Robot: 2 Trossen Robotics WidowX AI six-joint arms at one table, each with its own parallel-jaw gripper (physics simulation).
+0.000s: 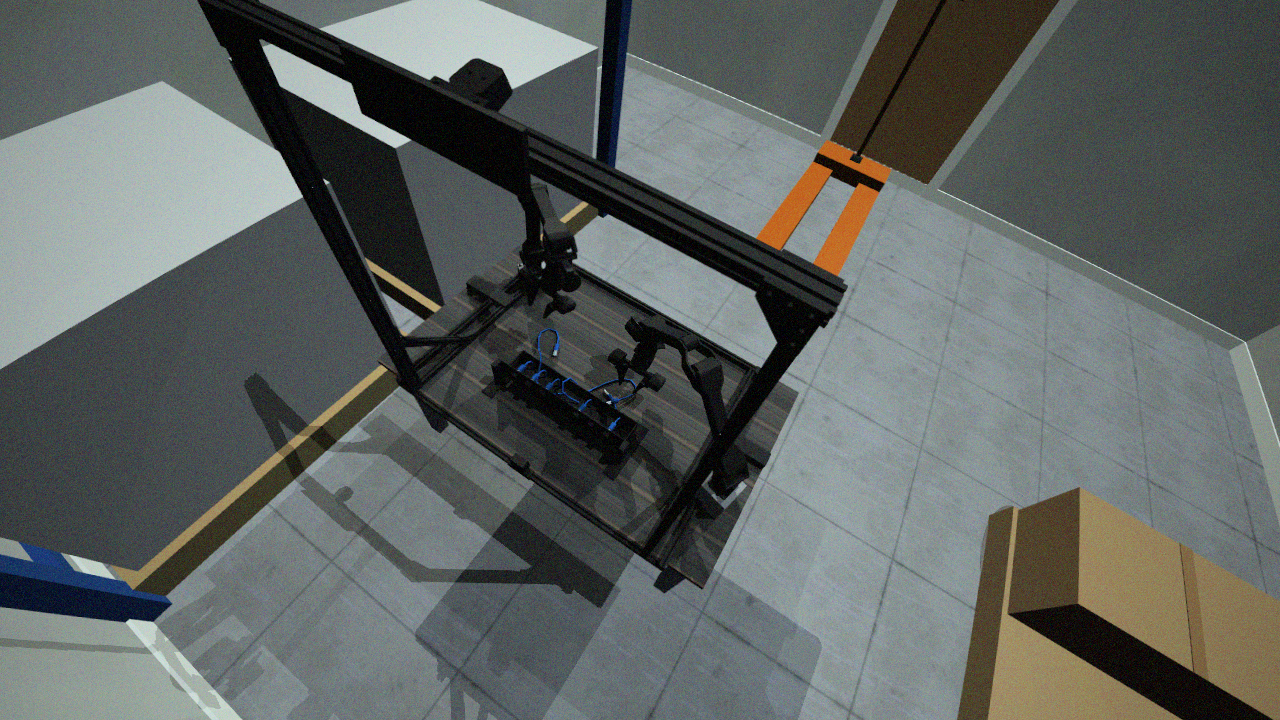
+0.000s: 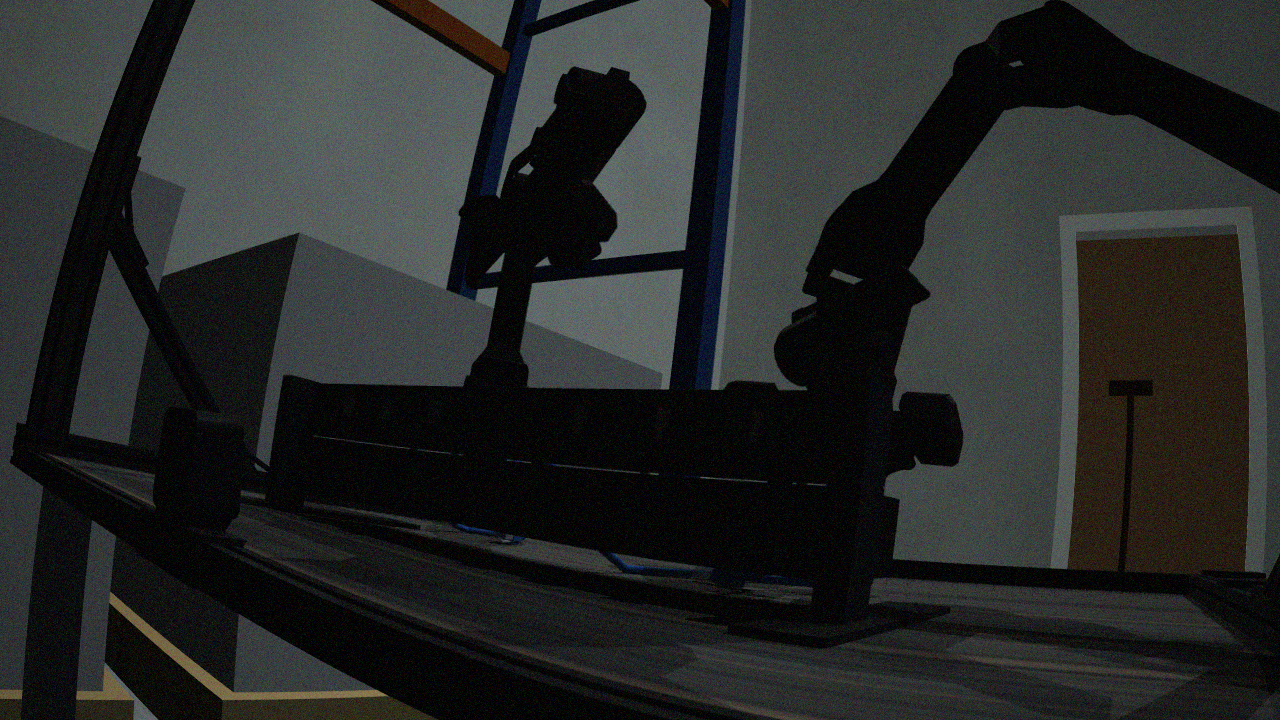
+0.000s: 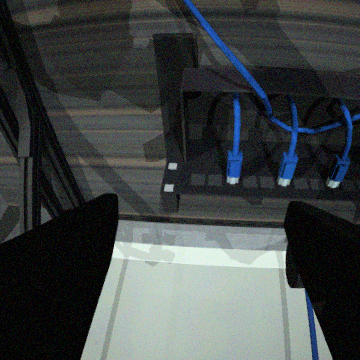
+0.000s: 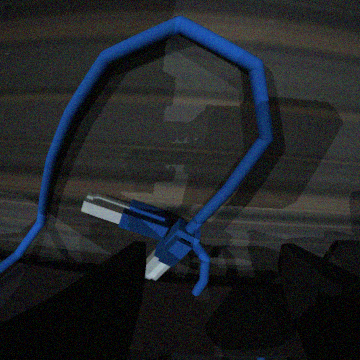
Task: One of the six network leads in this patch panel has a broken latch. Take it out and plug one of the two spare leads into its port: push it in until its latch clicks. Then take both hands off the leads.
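Frame: origin at the left arm's base, x ahead, y left, z up, level; metres.
Seen in the pictures: left gripper, between the fingertips: (image 1: 537, 311) (image 2: 485, 282) (image 3: 204, 210); right gripper, between the fingertips: (image 1: 626, 389) (image 4: 213, 254); right arm's base, origin of its link: (image 1: 722, 484).
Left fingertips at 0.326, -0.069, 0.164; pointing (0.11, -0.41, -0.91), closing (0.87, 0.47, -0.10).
Pixels of each thing's middle, then the offset from my left fingertips to it, as dx, dy, dz. "spot": a spot on its surface instead. Level surfaces: height alone.
- loose lead end, a spot on its surface: (image 1: 554, 351) spot: +0.003, +0.047, -0.221
- table, height of its surface: dz -0.233
- blue cable, a spot on its surface: (image 3: 225, 47) spot: +0.016, -0.004, -0.179
The black patch panel (image 1: 547, 407) (image 2: 572, 429) (image 3: 172, 120) stands on the table with several blue leads. Three plugs (image 3: 234, 167) (image 3: 287, 169) (image 3: 338, 171) sit in a row in it. A loose lead end (image 1: 554, 351) lies behind the panel. Two more plugs (image 4: 125, 215) (image 4: 171, 246) lie crossed on the table, one lead looping away. My right gripper (image 1: 635, 369) (image 4: 213, 254) is open above and beside these crossed plugs, holding neither. My left gripper (image 1: 557, 308) (image 3: 204, 210) is open and empty, high behind the panel's left end. Which latch is broken cannot be told.
A black frame (image 1: 662, 197) spans the table (image 1: 689, 528). A blue cable (image 3: 225, 47) crosses above the panel's left leads. Shadows darken the panel's port side. Cardboard boxes (image 1: 1109, 573) and an orange pallet jack (image 1: 792, 207) stand off the table.
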